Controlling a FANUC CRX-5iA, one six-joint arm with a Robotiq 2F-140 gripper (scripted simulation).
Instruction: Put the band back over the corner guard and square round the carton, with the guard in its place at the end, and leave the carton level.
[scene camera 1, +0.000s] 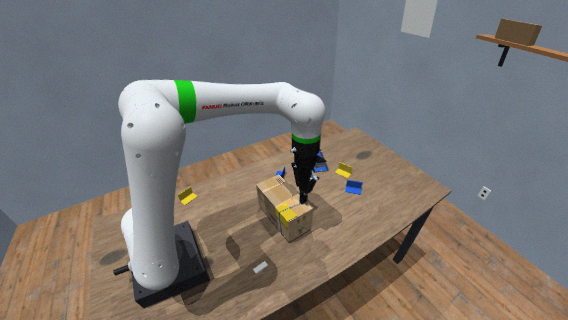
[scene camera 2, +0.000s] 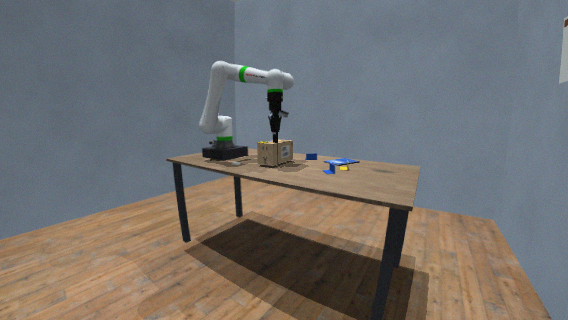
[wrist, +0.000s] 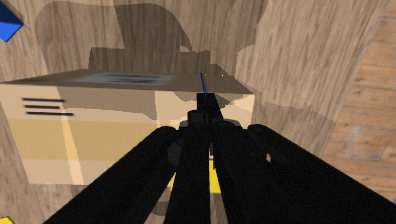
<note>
In view: my gripper (scene camera 1: 303, 201) and a brown carton (scene camera 1: 273, 192).
The brown carton also shows in scene camera 2 (scene camera 2: 271, 154) and in the wrist view (wrist: 70, 127). My gripper shows as well in the wrist view (wrist: 205, 106).
</note>
